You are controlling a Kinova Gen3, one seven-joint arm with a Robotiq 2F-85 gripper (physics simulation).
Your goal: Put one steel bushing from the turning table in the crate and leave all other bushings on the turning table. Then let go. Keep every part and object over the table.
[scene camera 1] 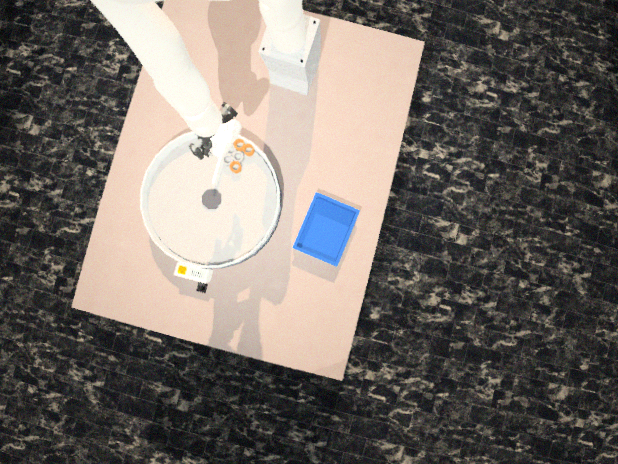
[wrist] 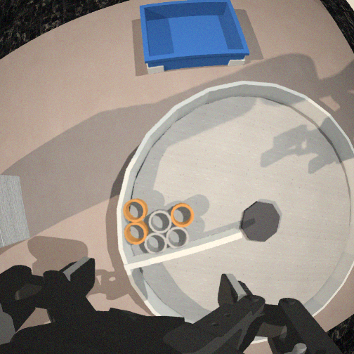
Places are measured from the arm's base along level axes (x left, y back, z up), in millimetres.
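Where they show: arm's base, origin of the base link: (scene camera 1: 288,35).
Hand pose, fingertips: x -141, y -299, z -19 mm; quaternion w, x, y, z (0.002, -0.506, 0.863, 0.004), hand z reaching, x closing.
Each offset is from my fingertips to the centre of the thing. "spot": to the spot under its first point.
Three steel-grey bushings stand on the turning table (scene camera 1: 143,197) (wrist: 250,84): one (wrist: 151,220) in the middle of a tight cluster, one (wrist: 146,244) and another (wrist: 186,238) beside the white bar. Three orange bushings are with them: one (wrist: 136,200) and one (wrist: 136,242) near the rim, one @[dx +14, dy -29, dz -183 mm] (wrist: 182,205) (scene camera 1: 235,172) on the inner side. In scene camera 1 the arm partly hides the steel ones. The blue crate @[dx +315, dy -180, dz -223 mm] (scene camera 1: 349,237) (wrist: 195,59) stands apart; its visible inside is empty. My gripper (scene camera 1: 215,129) (wrist: 155,280) is open and empty, above the turning table's rim beside the cluster.
A white bar @[spot: dx -36, dy -68, dz -161 mm] (scene camera 1: 216,176) (wrist: 190,248) runs from the dark hub @[dx -48, dy -134, dz -191 mm] (scene camera 1: 211,199) (wrist: 260,221) to the rim, close to the bushings. The turning table has a raised wall. The grey robot base block (scene camera 1: 287,72) (wrist: 12,210) and a small label panel @[spot: dx -67, dy -367, dz -190 mm] (scene camera 1: 194,273) stand outside it.
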